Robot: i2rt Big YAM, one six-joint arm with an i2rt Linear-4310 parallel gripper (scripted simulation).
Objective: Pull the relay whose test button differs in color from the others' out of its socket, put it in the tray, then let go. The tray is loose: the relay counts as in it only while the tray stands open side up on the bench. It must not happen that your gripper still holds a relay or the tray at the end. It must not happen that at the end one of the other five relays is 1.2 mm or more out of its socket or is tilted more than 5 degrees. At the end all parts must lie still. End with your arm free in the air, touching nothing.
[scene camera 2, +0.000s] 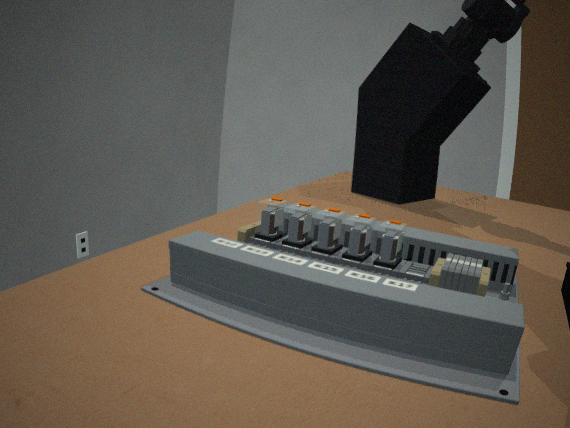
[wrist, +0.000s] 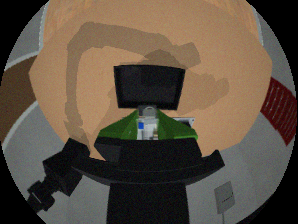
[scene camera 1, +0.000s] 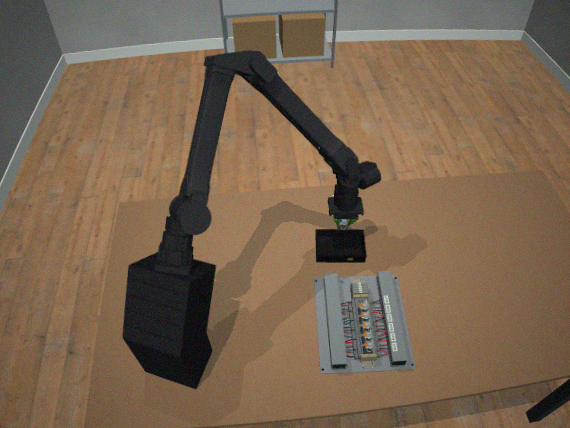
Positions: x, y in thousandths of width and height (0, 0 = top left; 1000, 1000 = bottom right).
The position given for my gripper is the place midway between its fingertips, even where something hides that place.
Observation:
In view: my gripper (scene camera 1: 601, 529) and a black tray (scene camera 1: 611, 576).
The black tray shows as well in the wrist view (wrist: 451, 382). My gripper also shows in the wrist view (wrist: 495, 507).

